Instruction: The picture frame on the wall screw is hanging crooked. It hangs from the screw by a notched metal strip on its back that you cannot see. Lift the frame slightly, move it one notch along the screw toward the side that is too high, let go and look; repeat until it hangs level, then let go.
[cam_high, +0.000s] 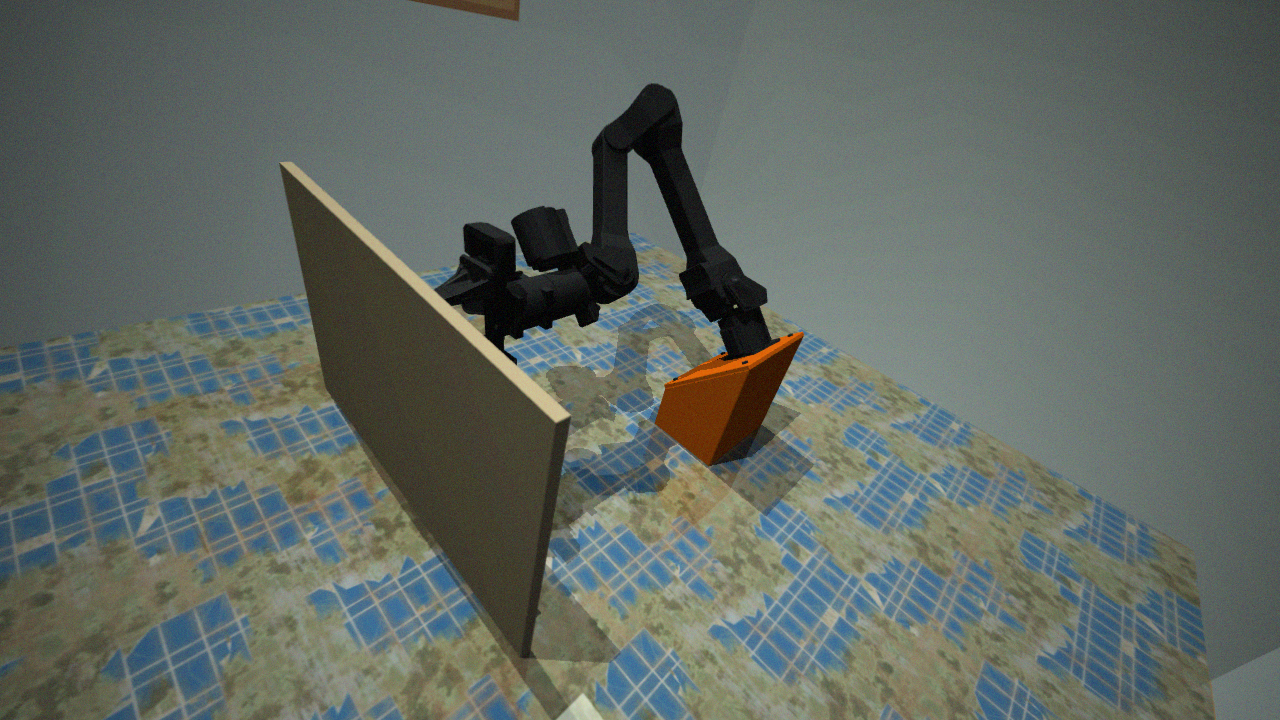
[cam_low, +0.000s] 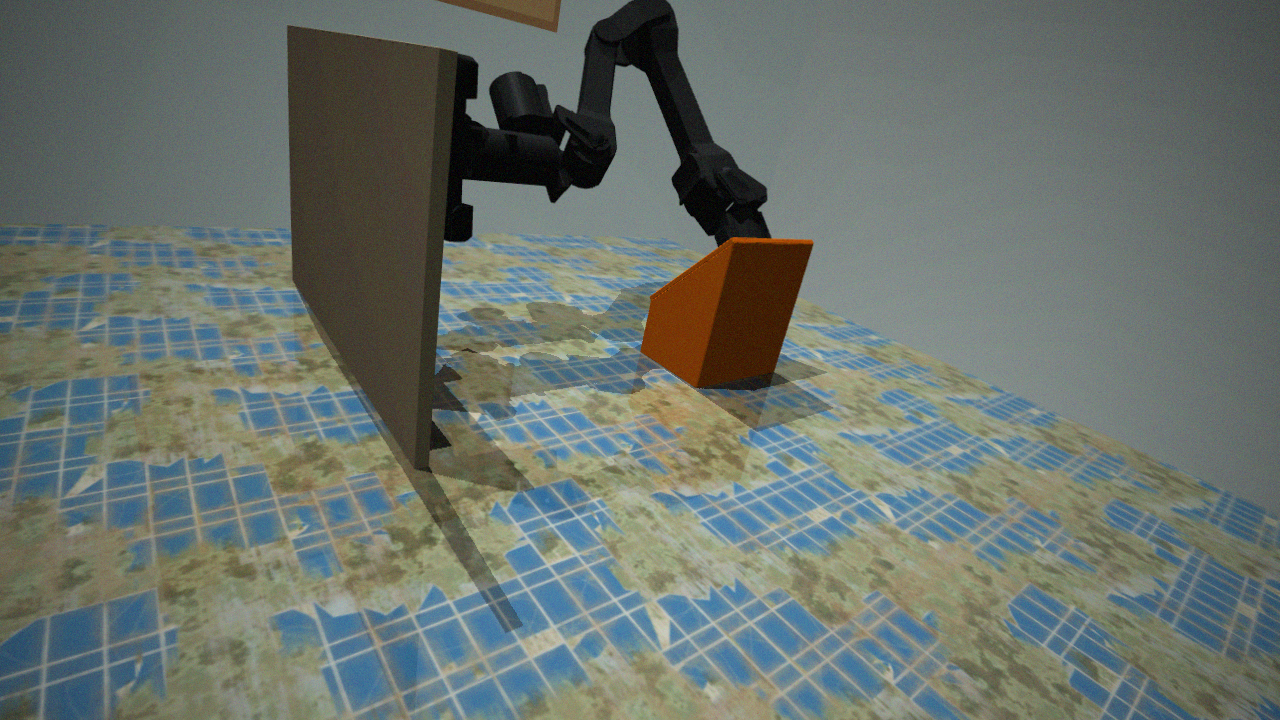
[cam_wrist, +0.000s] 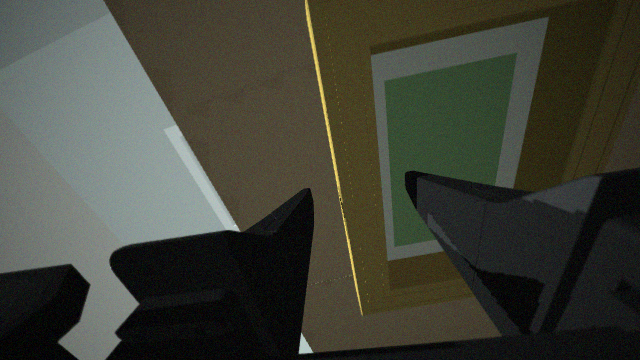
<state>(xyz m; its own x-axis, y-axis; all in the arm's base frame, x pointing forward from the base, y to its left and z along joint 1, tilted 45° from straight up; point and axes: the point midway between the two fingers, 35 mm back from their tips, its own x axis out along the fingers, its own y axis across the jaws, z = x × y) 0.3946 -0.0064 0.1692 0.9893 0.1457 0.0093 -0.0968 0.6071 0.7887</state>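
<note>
Now: the picture frame 5 cm below my gripper tip, 1 cm to the left of it and 1 cm ahead of it. Also, from my gripper tip: wall panel: 6 cm below, 2 cm ahead, 1 cm to the left.
</note>
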